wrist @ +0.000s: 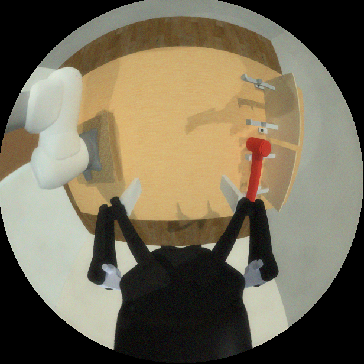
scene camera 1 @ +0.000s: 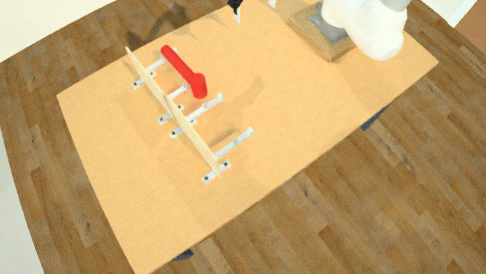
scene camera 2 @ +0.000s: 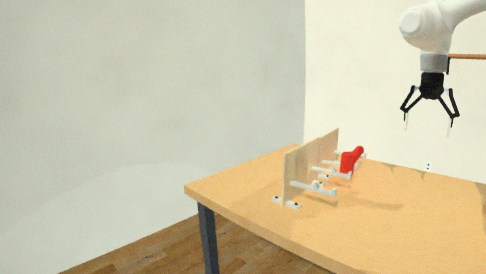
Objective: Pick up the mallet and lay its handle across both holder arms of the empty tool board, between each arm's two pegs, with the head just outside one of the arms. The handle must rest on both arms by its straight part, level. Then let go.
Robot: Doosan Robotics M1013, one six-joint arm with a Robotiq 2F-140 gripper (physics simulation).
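Seen in the pictures: gripper, fingertip midpoint: [scene camera 1: 254, 12] [scene camera 2: 425, 133]; arm's base, origin of the base link: [scene camera 1: 334, 24].
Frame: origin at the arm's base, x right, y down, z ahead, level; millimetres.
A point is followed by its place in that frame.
A red mallet [scene camera 1: 184, 68] @(z 703, x 50, y -73 mm) [scene camera 2: 351, 161] @(z 667, x -50, y -74 mm) [wrist: 255, 172] lies with its handle across the two white arms of one tool board [wrist: 281, 177], its head just outside the arm nearer the other board. The empty tool board [scene camera 1: 196, 142] @(z 795, x -228, y -62 mm) [scene camera 2: 299, 167] @(z 786, x -240, y -74 mm) [wrist: 284, 107] stands beside it, upright, with two bare white holder arms [scene camera 1: 234, 143] @(z 692, x -289, y -53 mm) [scene camera 2: 314, 187] @(z 687, x -292, y -46 mm) [wrist: 260, 124] with pegs. My gripper [scene camera 2: 428, 129] @(z 421, x 32, y -214 mm) [wrist: 180, 183] is open and empty. It points down, high above the table and well to the side of the mallet. In scene camera 1 a fingertip shows at the top edge.
The wooden table [scene camera 1: 300, 115] @(z 403, x -283, y 41 mm) [scene camera 2: 425, 220] @(z 350, x -108, y 41 mm) [wrist: 160, 90] carries both boards, which stand in line on small white feet. The robot's white base stands on a brown block [scene camera 1: 325, 46] @(z 127, x -83, y 0 mm) [wrist: 111, 150] at the opposite side of the table from the boards. Shadows fall on the table top.
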